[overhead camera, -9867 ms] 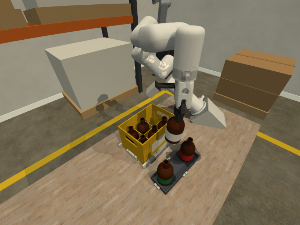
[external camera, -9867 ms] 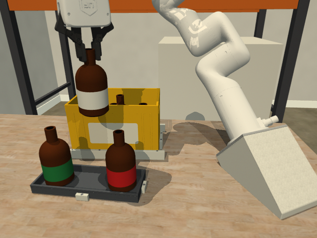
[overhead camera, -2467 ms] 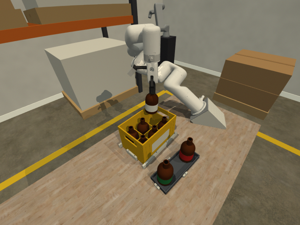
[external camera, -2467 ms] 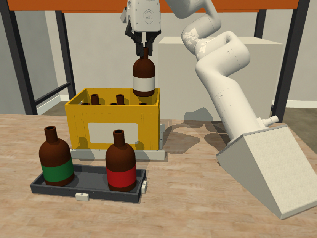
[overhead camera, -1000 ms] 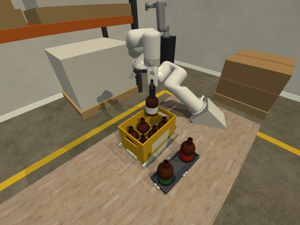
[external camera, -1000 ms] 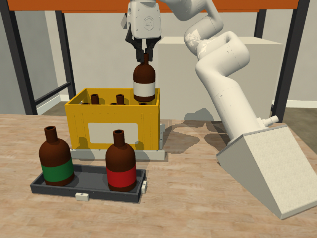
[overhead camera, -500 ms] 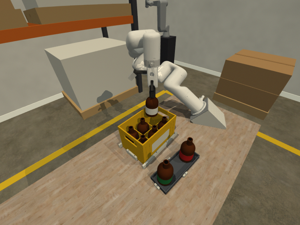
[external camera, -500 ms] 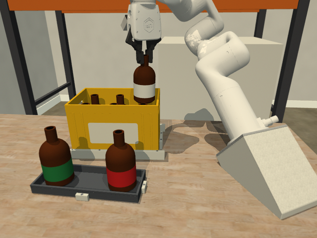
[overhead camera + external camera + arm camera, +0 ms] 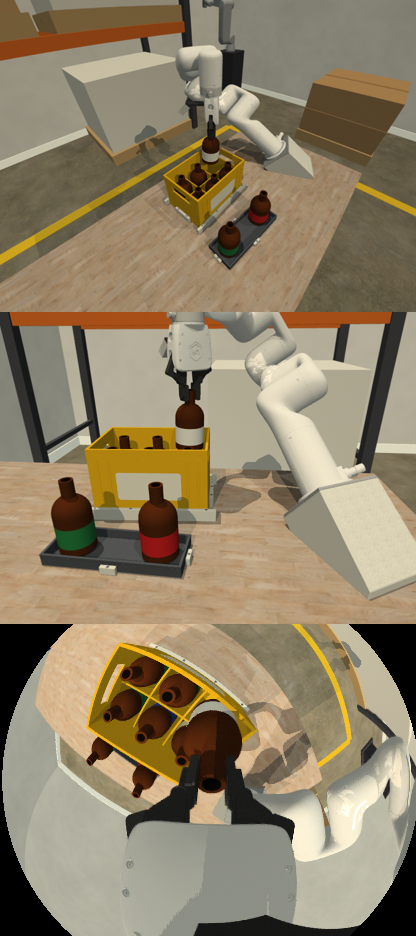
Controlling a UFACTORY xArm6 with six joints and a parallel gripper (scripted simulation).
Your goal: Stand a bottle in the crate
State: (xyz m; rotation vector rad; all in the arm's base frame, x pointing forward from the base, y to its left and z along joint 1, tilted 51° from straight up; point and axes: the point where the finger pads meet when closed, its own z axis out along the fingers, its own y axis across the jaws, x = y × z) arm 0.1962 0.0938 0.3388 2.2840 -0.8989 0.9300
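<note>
My hand is 90 mm short of the yellow crate, 40 mm to the right of it and 200 mm above it. From my hand the other things lie so: dark tray (140 mm ahead, 260 mm to the left, 270 mm below).
</note>
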